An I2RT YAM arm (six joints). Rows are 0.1 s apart.
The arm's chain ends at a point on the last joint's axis. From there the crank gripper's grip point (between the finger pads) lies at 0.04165 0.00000 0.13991 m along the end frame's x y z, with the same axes.
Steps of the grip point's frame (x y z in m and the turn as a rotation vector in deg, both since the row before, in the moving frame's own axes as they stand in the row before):
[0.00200 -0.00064 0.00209 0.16 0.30 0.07]
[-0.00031 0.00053 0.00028 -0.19 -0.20 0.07]
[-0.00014 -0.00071 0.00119 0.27 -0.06 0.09]
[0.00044 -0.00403 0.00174 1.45 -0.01 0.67]
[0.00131 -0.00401 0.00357 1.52 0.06 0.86]
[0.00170 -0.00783 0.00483 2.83 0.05 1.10]
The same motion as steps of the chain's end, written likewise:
[0.00127 -0.00030 0.00231 0.16 0.30 0.07]
[0.00018 0.00002 0.00014 -0.19 -0.20 0.07]
[0.00001 -0.00012 0.00115 0.27 -0.06 0.09]
[0.00045 -0.00098 0.00177 1.45 -0.01 0.67]
[0.00114 -0.00093 0.00365 1.52 0.06 0.86]
[0.00152 -0.00172 0.00502 2.83 0.05 1.10]

